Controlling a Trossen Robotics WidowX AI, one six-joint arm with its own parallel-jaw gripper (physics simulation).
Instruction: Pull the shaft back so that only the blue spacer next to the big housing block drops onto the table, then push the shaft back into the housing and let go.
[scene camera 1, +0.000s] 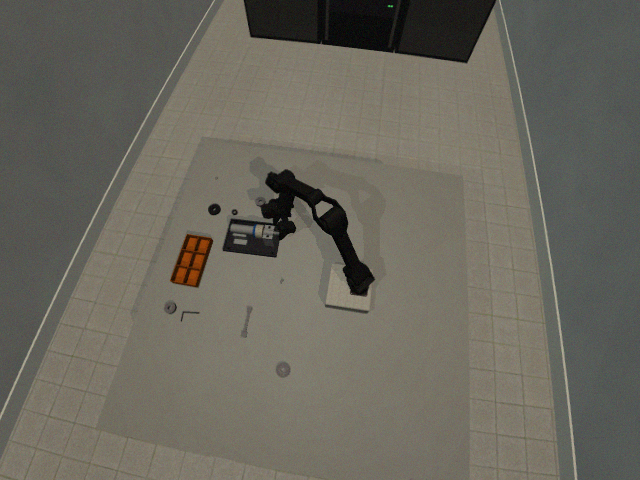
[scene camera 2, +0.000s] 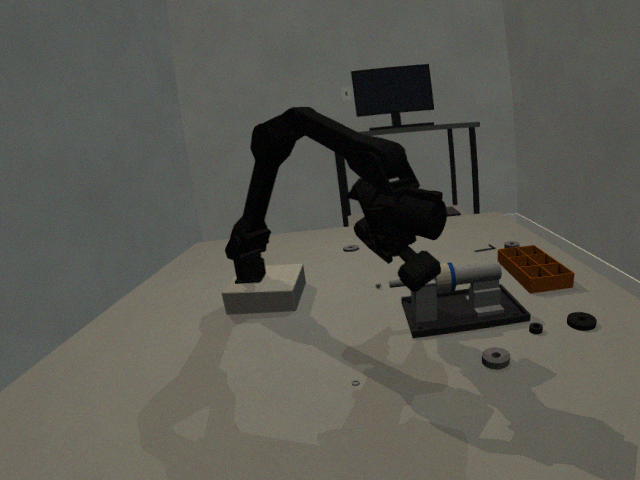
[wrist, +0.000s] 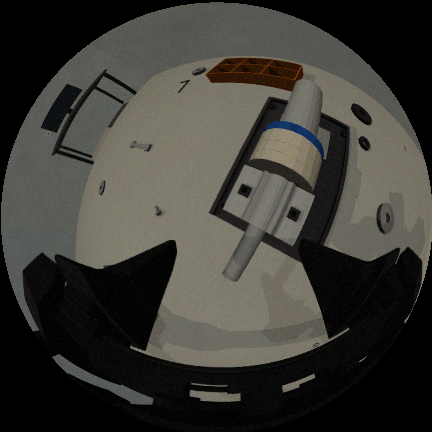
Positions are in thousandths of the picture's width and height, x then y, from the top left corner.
Labels:
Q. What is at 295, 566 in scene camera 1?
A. An orange compartment tray.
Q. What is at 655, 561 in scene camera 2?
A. My gripper.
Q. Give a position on a grey shaft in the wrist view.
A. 584, 545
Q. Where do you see an orange compartment tray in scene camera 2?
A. At 838, 566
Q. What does my gripper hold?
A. Nothing.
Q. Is my gripper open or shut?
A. Open.

